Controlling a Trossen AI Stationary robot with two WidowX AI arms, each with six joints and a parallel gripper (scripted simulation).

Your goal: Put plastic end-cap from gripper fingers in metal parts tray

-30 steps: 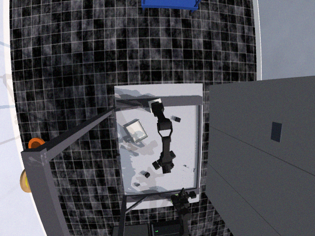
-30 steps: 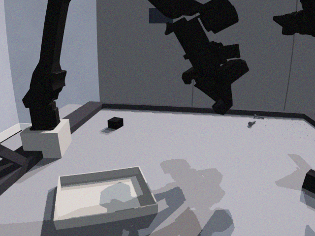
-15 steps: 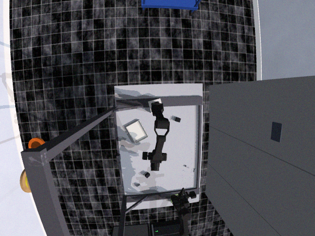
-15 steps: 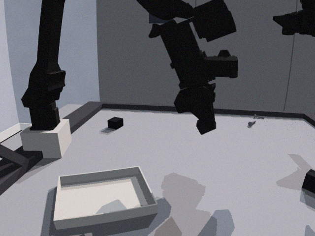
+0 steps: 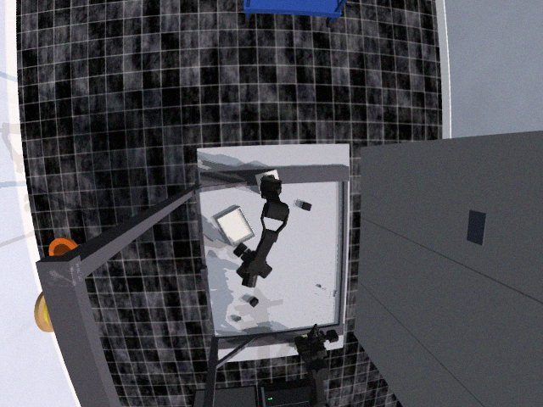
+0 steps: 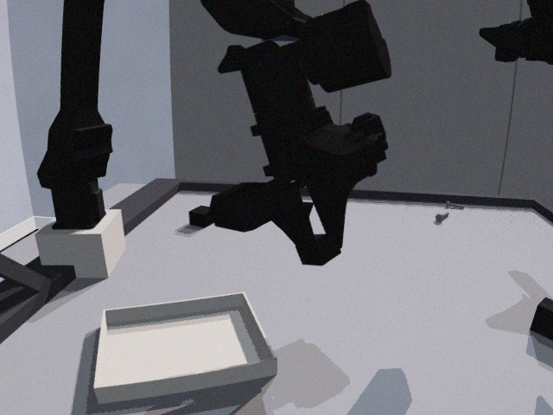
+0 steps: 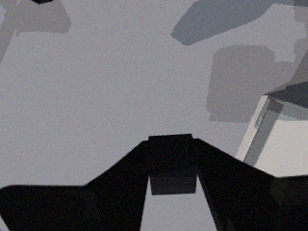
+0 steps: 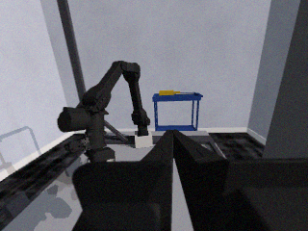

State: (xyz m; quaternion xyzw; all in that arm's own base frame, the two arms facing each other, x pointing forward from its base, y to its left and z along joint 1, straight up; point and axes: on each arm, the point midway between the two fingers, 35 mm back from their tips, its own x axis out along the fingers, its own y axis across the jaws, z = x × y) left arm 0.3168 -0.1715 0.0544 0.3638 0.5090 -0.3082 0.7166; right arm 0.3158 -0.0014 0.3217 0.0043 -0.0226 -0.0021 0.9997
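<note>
Now: left hand 140 mm to the right of the metal parts tray, 120 mm above it and 40 mm past it. Round my left hand: black plastic end-cap (30 mm below, 10 mm ahead); then metal part (330 mm ahead, 310 mm to the right, 120 mm below).
</note>
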